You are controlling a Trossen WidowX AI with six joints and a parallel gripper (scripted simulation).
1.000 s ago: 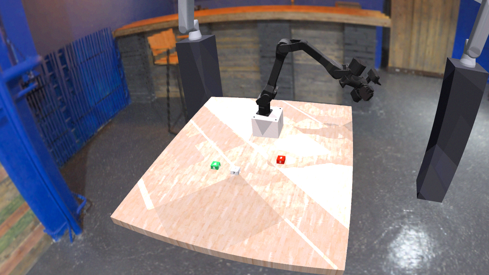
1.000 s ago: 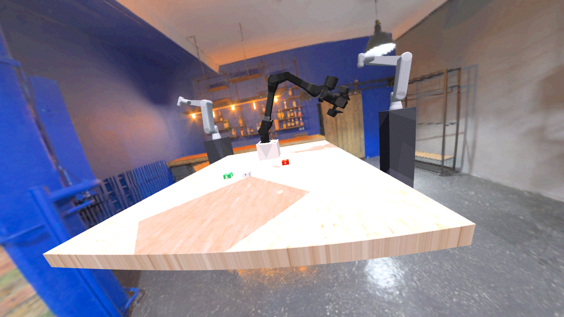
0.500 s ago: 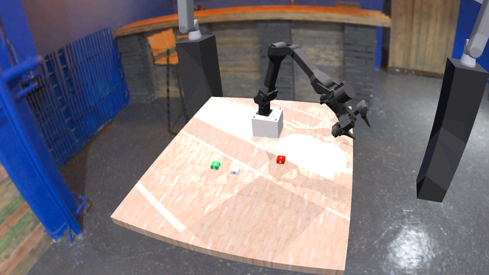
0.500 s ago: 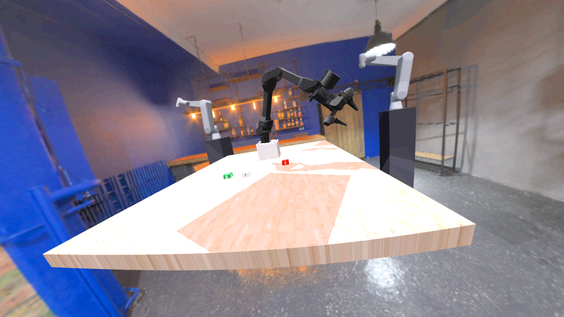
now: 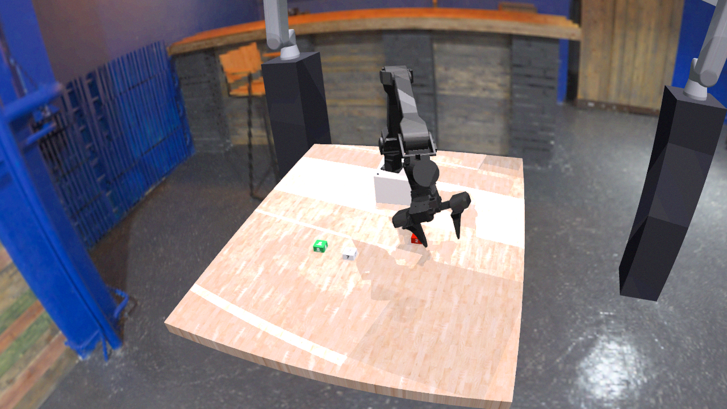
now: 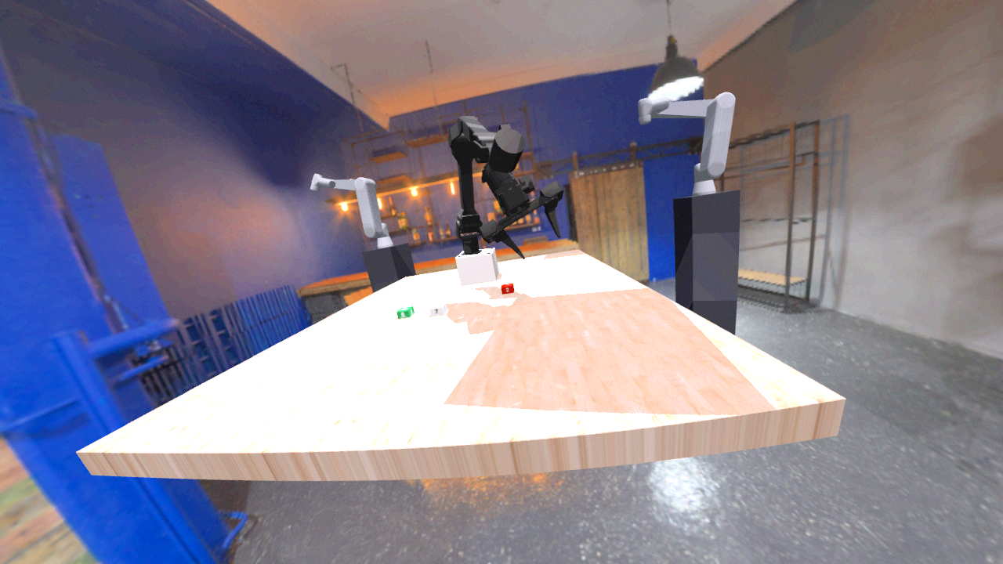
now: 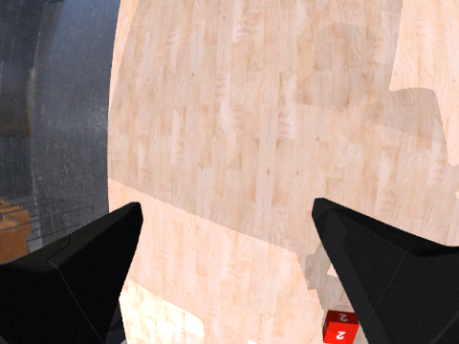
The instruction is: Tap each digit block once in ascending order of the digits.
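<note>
The red block is 15 cm behind my gripper tip, 12 cm to the right of it and 12 cm below it. Also, from my gripper tip: white block: 27 cm to the right, 12 cm below, 2 cm behind; green block: 37 cm to the right, 12 cm below, 2 cm behind.
</note>
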